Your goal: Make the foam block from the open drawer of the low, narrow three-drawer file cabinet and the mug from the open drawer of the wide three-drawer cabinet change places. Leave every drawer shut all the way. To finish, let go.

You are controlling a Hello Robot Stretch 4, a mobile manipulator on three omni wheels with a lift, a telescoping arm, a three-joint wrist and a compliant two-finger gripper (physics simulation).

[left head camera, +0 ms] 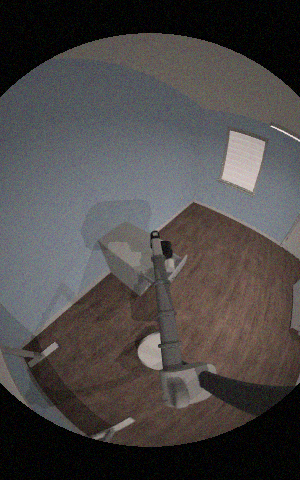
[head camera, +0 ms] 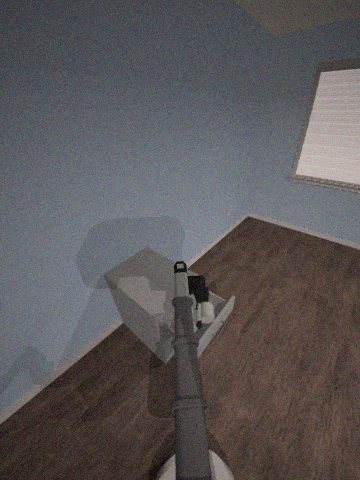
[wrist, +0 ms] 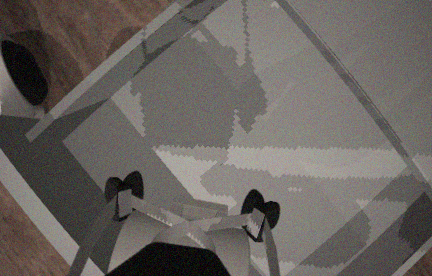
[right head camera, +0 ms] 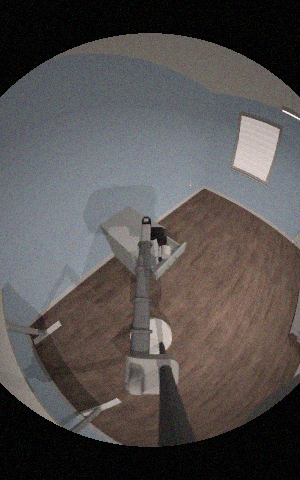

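Observation:
The low grey cabinet point(head camera: 137, 316) point(left head camera: 119, 267) point(right head camera: 119, 245) point(wrist: 380, 45) stands against the blue wall with a drawer point(head camera: 217, 327) point(left head camera: 180, 267) point(right head camera: 173, 260) point(wrist: 100, 76) pulled out. My gripper point(head camera: 205, 314) point(wrist: 193, 196) is over that open drawer, inside its outline, with its fingers apart around a pale mug point(head camera: 208, 311) point(left head camera: 170, 265) point(right head camera: 166, 251) point(wrist: 230, 245). The mug's squarish handle points up in the wrist view and looks tilted. Whether the mug touches the drawer floor cannot be told. The foam block and a second cabinet cannot be made out.
The extended arm point(head camera: 189, 380) point(left head camera: 167, 320) point(right head camera: 141, 310) crosses above the cabinet's front corner. The wall point(head camera: 125, 150) is right behind the cabinet. My white round base point(head camera: 222, 467) point(left head camera: 150, 351) point(right head camera: 165, 332) is on the wooden floor point(head camera: 290, 350). Pale furniture point(left head camera: 296, 305) shows at the right edge.

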